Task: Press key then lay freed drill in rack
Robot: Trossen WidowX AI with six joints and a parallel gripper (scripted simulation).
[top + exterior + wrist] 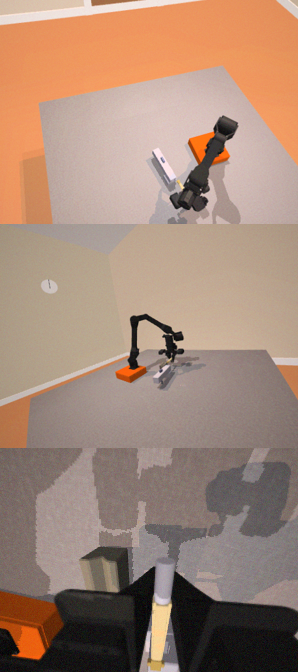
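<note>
Right now the yellow drill is 4 cm to the right of my gripper tip, 3 cm above it and 1 cm ahead of it. From my gripper tip the other things lie so: blue key (22 cm to the right, 4 cm ahead, 1 cm above); then box-like rack (6 cm behind, 4 cm to the right, 2 cm below).
</note>
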